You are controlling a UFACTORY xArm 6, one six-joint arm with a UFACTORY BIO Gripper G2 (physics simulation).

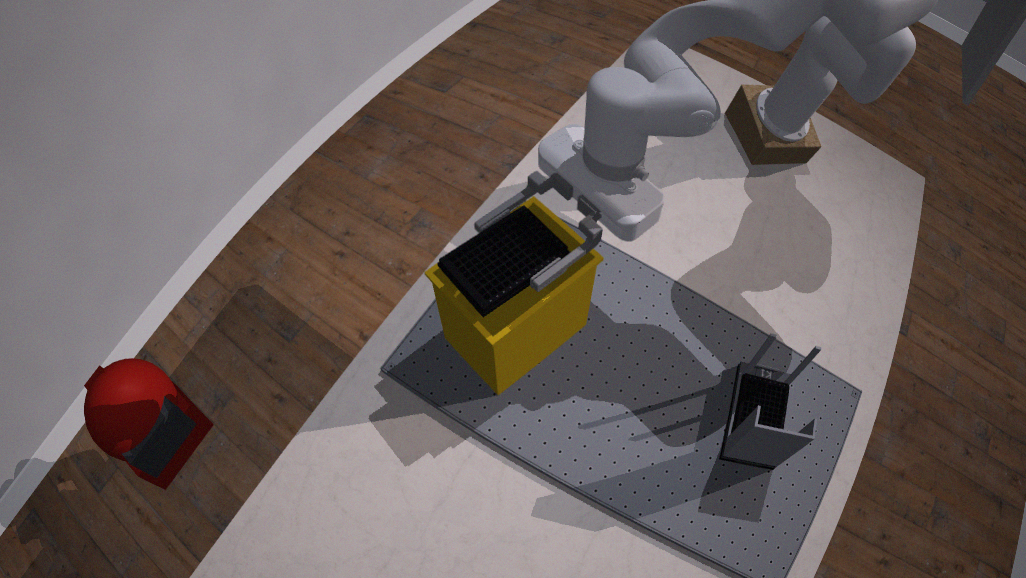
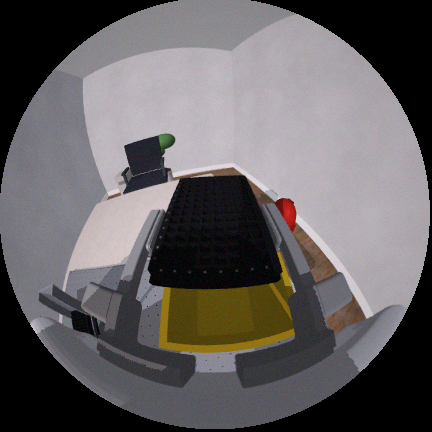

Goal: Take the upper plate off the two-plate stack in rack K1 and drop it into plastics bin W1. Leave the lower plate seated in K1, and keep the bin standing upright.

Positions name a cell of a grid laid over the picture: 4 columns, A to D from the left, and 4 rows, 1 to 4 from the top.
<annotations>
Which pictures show my gripper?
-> Image 1 and image 2: all of them.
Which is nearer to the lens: the black plate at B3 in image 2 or the yellow bin W1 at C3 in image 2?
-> The black plate.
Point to a black plate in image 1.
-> D3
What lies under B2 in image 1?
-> A black plate.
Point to a yellow bin W1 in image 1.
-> At B3
</annotations>
